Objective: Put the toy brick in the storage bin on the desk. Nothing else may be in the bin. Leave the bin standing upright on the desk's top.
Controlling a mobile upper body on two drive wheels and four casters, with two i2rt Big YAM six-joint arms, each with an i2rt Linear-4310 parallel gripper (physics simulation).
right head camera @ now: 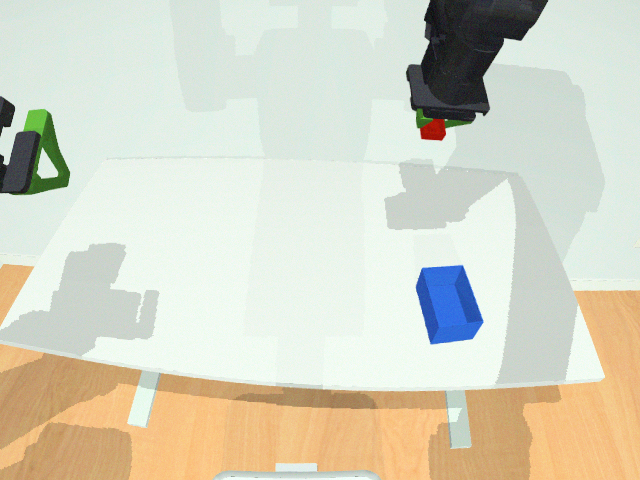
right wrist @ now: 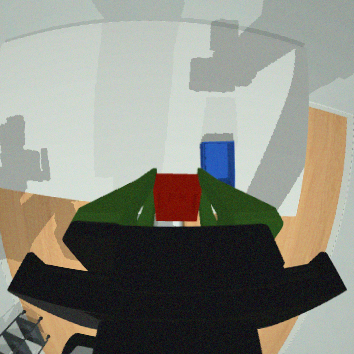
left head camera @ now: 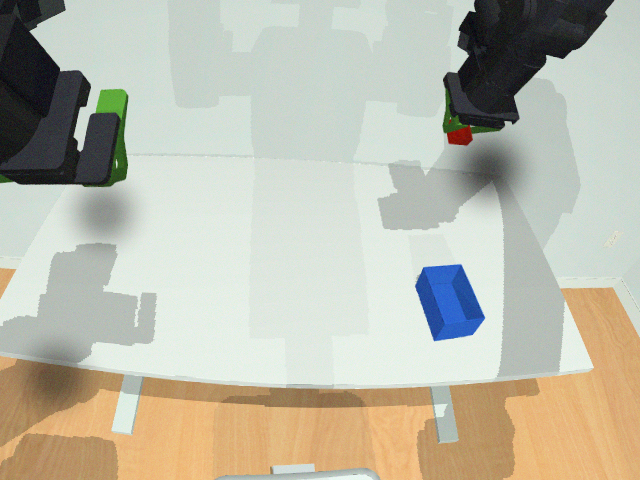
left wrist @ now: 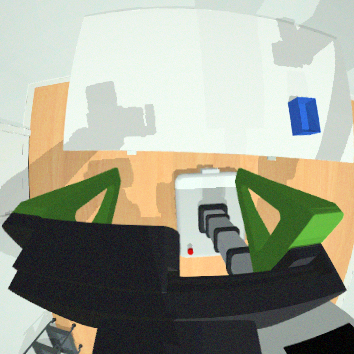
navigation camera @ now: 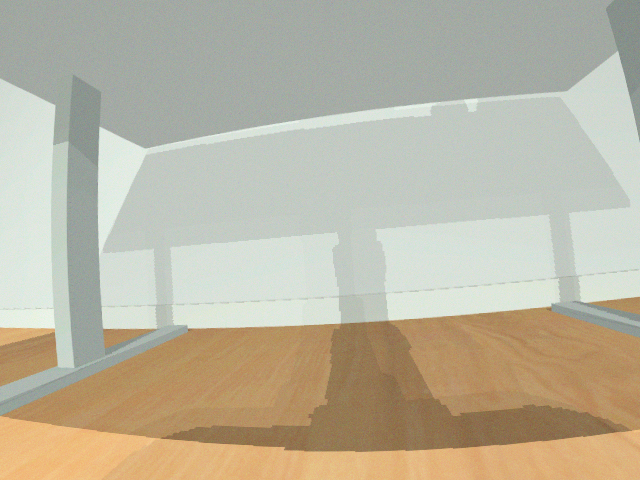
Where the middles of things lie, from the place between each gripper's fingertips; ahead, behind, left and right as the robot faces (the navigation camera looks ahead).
My right hand is 2 cm past the red toy brick point(right wrist: 176, 196) and 1 cm below it. From my right hand the other things lie so: blue storage bin point(right head camera: 451, 313) 1 cm behind, 14 cm to the right, 44 cm below.
Now: the red toy brick 220 mm ahead of my left hand, 450 mm to the right of it and 90 mm below it. Round my left hand: blue storage bin: 220 mm ahead, 590 mm to the right, 530 mm below.
